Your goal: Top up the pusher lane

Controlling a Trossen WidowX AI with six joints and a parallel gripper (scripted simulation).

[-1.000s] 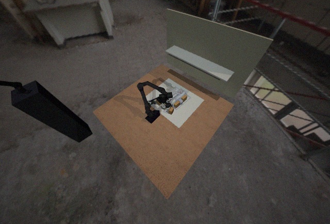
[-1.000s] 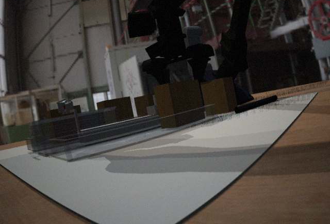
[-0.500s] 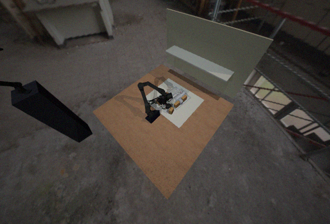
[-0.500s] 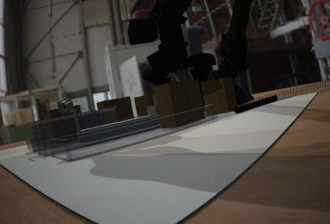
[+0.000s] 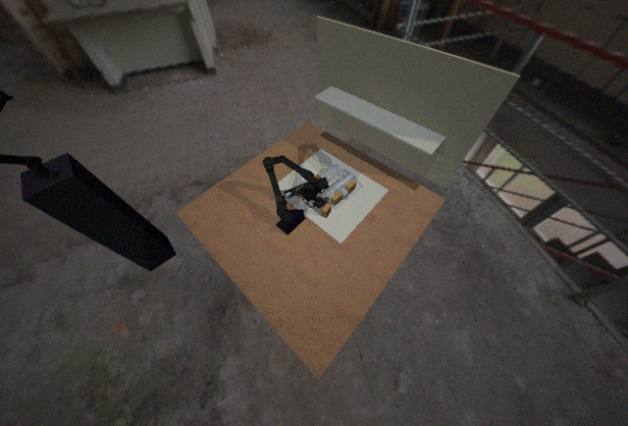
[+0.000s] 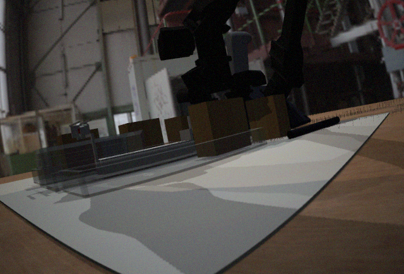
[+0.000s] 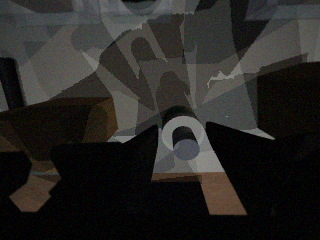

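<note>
Right now my gripper tip is 18 cm short of the white mat, 3 cm to the right of it and 2 cm above it. Also, from my gripper tip: shelf 62 cm ahead, 8 cm to the left, 34 cm above; black rod 1 cm behind, 20 cm to the left, 2 cm below.
</note>
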